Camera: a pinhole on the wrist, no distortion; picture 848 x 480 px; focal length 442.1 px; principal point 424.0 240.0 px. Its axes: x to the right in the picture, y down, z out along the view. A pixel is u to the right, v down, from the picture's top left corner.
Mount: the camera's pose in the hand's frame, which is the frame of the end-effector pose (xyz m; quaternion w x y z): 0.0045 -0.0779 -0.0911 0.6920 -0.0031 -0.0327 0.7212
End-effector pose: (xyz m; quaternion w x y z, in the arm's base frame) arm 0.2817 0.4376 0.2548 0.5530 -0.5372 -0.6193 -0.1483
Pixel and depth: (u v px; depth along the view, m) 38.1 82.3 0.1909
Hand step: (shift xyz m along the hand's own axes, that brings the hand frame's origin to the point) 0.0700 -0.2497 0.0961
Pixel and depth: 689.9 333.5 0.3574
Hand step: -0.0978 0.1183 0.2704
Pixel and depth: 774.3 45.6 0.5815
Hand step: 0.2112 0.3674 0.5211
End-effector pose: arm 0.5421 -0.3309 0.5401 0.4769 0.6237 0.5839 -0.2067
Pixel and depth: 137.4 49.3 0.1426
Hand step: 0.0627 -0.1738 0.0506
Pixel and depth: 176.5 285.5 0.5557
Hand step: -0.0670 -0.4146 0.4478
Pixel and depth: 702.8 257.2 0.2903
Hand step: -0.0290 0.0920 0.2055
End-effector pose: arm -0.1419 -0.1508 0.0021 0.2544 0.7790 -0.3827 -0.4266
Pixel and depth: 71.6 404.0 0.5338
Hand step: -0.2016 -0.5335 0.4140
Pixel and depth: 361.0 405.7 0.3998
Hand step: -0.1625 -0.1579 0.2978
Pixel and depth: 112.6 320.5 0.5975
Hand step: -0.1160 -0.5280 0.4823
